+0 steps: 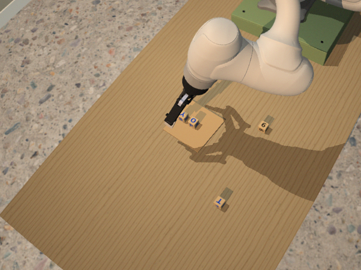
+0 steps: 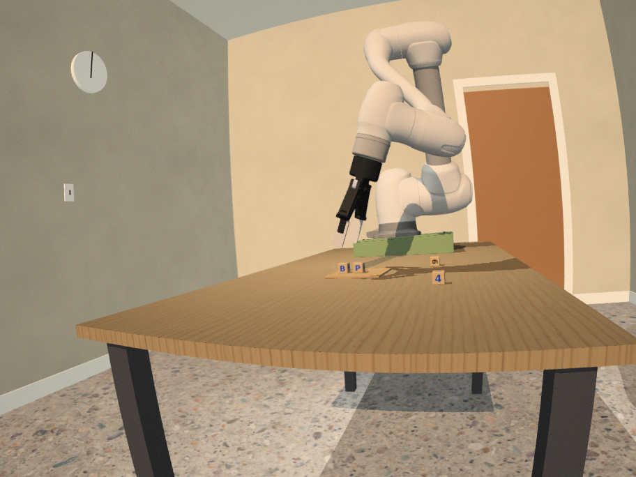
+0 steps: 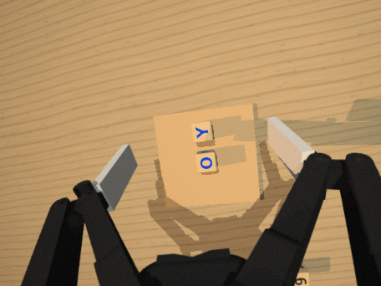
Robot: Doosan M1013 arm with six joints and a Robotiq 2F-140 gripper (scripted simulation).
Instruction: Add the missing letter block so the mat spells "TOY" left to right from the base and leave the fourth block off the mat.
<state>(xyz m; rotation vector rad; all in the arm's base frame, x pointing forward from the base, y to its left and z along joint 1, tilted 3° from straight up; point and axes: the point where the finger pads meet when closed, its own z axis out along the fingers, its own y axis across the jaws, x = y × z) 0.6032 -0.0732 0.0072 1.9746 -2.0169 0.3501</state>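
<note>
Right now the T block is 18 cm ahead of my hand, 23 cm to the left of it and 7 cm below it. From my hand the other things lie so: O block 3 cm to the left, 7 cm below; then Y block 1 cm to the right, 7 cm below; then tan mat 3 cm to the left, 9 cm below.
</note>
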